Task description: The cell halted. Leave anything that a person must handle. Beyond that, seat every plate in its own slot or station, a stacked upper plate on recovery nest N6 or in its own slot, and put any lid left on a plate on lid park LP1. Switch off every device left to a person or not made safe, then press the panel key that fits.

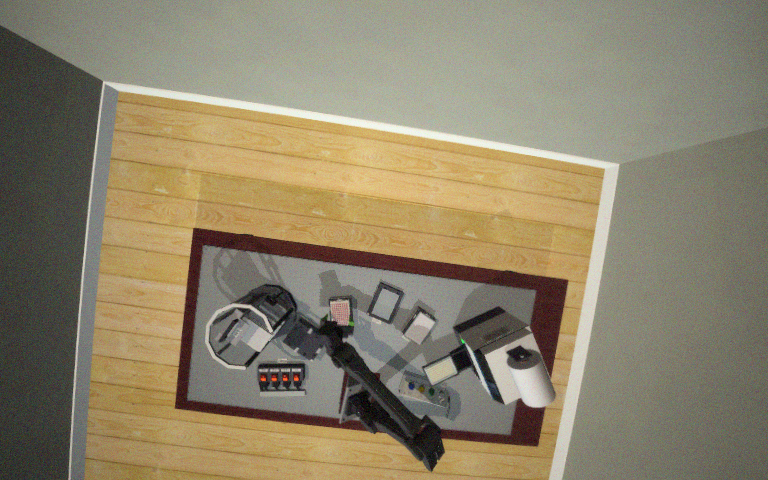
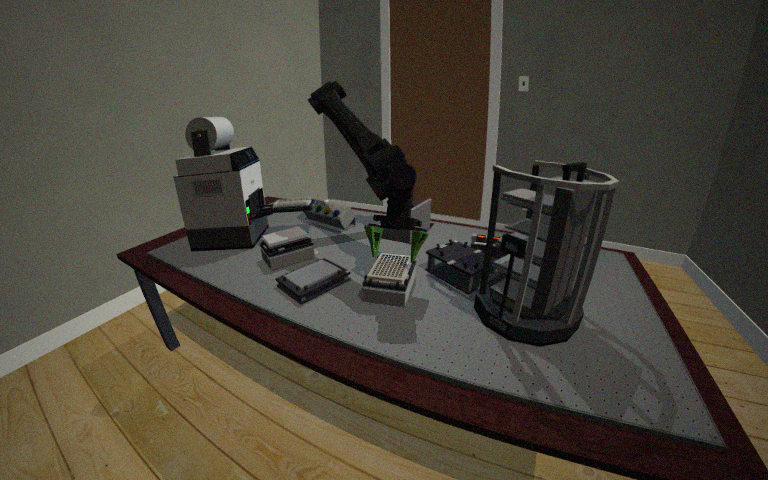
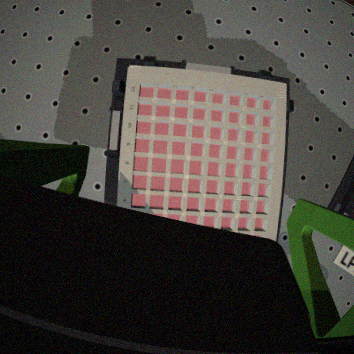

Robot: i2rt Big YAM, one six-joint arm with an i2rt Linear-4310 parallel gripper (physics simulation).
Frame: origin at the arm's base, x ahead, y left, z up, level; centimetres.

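Seen in the pictures: gripper, between the fingertips: [image 1: 338, 315] [image 2: 392, 259] [image 3: 197, 187]; arm's base, origin of its link: [image 1: 356, 401].
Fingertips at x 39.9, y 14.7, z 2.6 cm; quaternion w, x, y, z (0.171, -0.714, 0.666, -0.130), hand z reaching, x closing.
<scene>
Offsets run from my fingertips to a thing's middle. "pt": to the spot under its first point.
A plate with pink wells {dx -0.4, dy -0.7, dz -2.6 cm} [image 1: 340, 310] [image 2: 389, 267] [image 3: 200, 150] lies in a dark-rimmed nest on a block; whether it is fully seated I cannot tell. My gripper [image 1: 338, 323] [image 2: 395, 258] [image 3: 197, 187] is open and empty above its near part, with one green finger out to each side. A pale plate {dx -0.4, dy -37.0, dz -1.3 cm} [image 1: 420, 326] [image 2: 284, 239] lies on another block. A dark-framed station {pt dx +7.7, dy -20.4, dz -5.4 cm} [image 1: 386, 302] [image 2: 312, 275] has a light grey centre. A cut-off label "LP" {pt dx -2.3, dy -17.1, dz -8.6 cm} [image 3: 348, 258] shows at the right. The key panel {dx -31.9, dy -45.7, dz -4.6 cm} [image 1: 424, 391] [image 2: 329, 215] has coloured keys. The switch box {dx -37.9, dy +21.4, dz -6.1 cm} [image 1: 281, 378] [image 2: 485, 240] shows several lit orange-red switches.
The tall carousel {dx -5.8, dy +32.2, dz +8.5 cm} [image 1: 250, 333] [image 2: 546, 254] holds plates on shelves. A low dark device {dx -15.5, dy +13.1, dz -5.0 cm} [image 1: 304, 340] [image 2: 454, 264] stands between it and the gripper. A white machine {dx -2.1, dy -70.8, dz +14.0 cm} [image 1: 498, 365] [image 2: 212, 209] with a roll and green light extends a tray bearing a pale plate {dx -16.2, dy -48.7, dz +4.0 cm} [image 1: 441, 371].
</scene>
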